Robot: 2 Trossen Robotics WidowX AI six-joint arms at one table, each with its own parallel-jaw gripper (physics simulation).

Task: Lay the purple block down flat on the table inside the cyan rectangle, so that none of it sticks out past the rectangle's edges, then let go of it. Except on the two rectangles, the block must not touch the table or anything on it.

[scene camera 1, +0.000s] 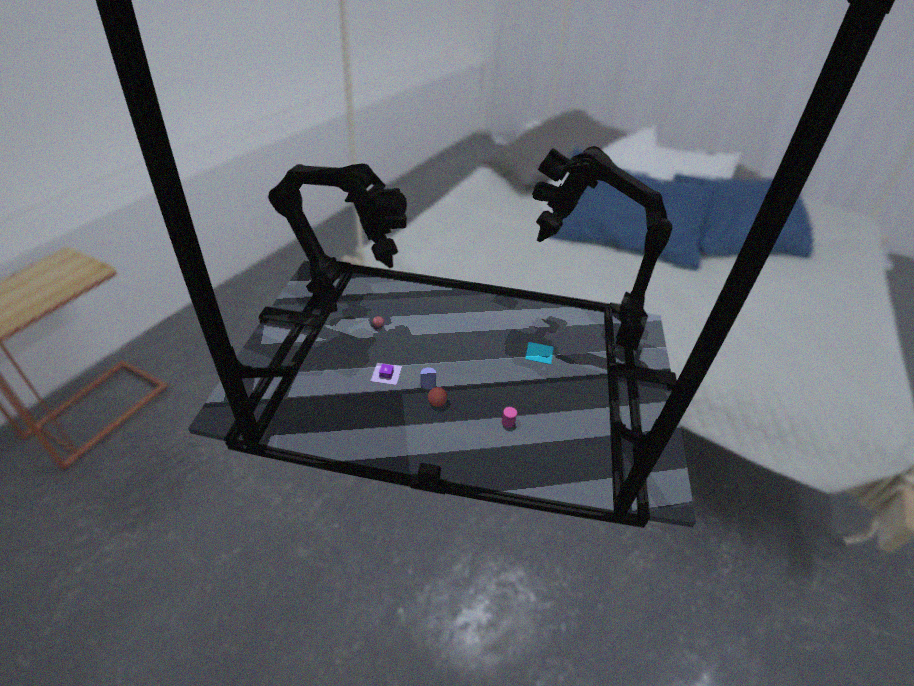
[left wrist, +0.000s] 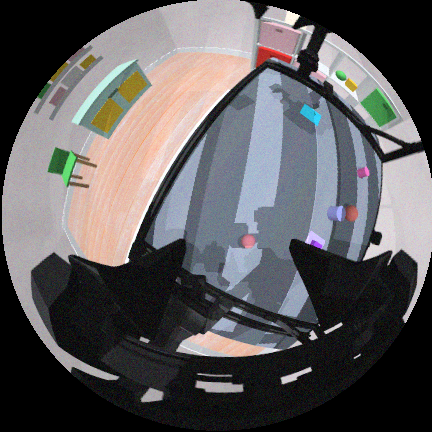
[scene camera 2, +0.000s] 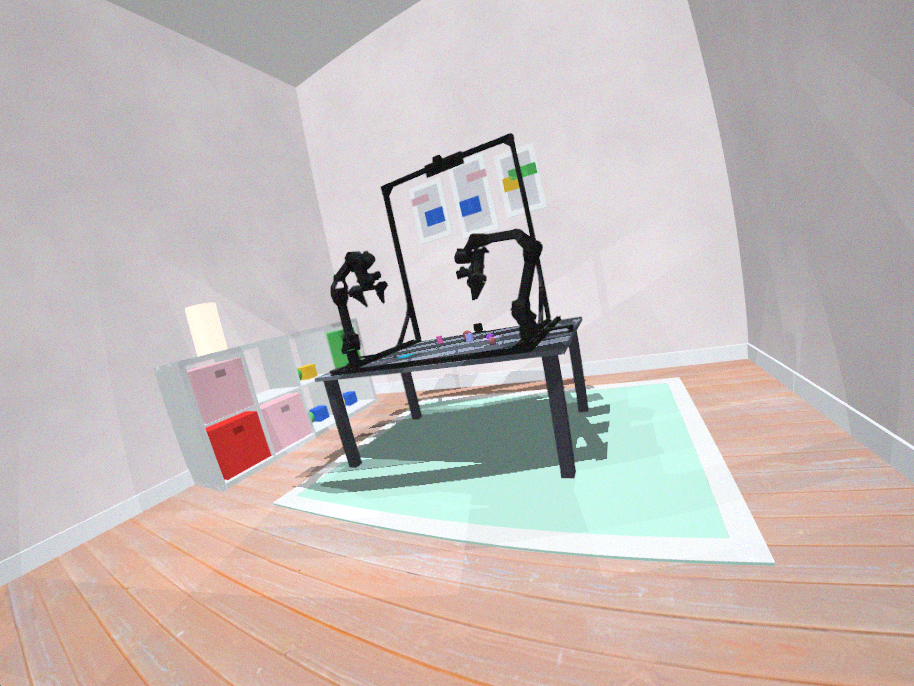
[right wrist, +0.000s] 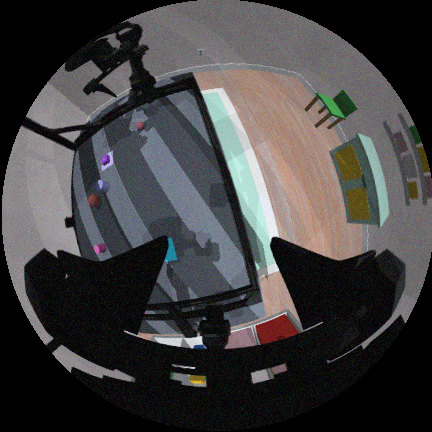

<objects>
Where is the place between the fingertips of the right gripper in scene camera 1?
543, 233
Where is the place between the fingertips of the right gripper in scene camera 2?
375, 305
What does the right gripper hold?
Nothing.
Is the left gripper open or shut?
Open.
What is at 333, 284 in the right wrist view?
The right gripper.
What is the left gripper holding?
Nothing.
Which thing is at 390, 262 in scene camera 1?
The left gripper.
</objects>
